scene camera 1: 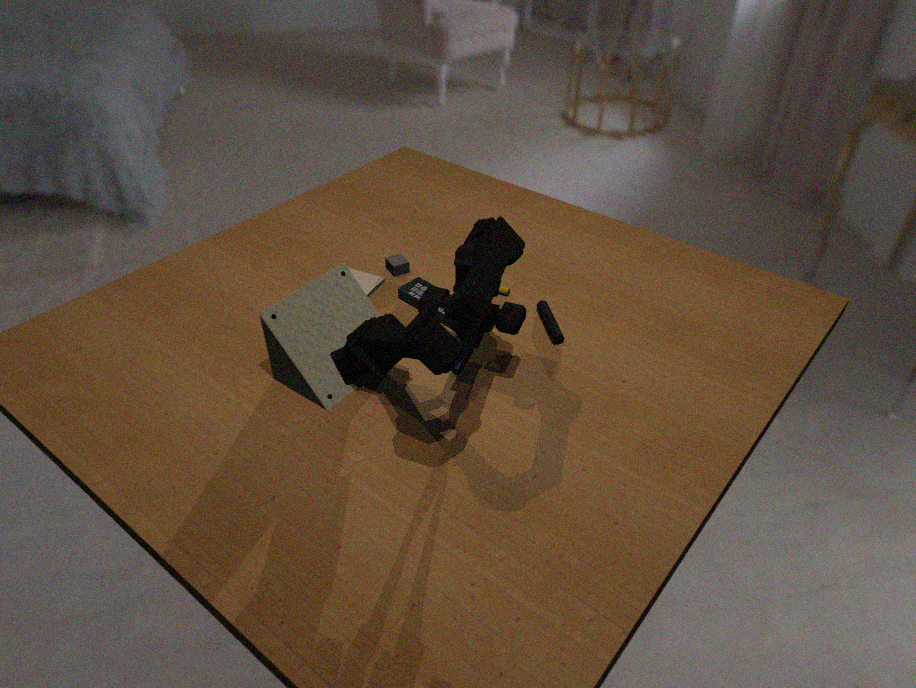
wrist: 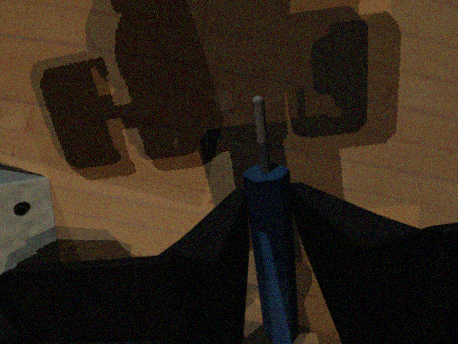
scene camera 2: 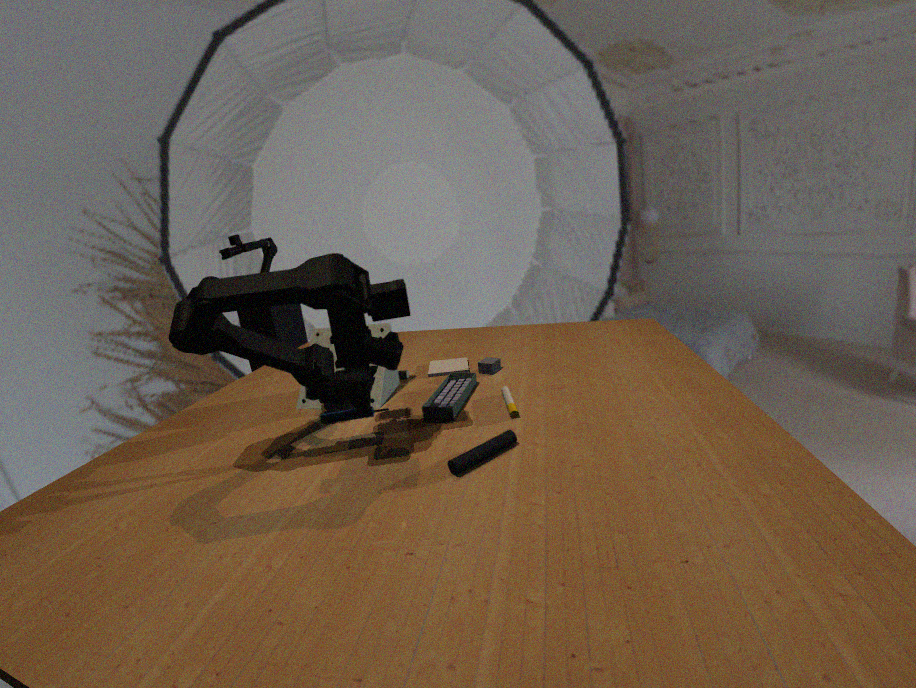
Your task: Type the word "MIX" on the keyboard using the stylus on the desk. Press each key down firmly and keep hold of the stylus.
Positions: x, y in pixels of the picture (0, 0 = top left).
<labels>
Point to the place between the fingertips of my gripper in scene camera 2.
366, 413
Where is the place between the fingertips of my gripper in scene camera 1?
471, 345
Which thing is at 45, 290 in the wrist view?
My gripper.
</labels>
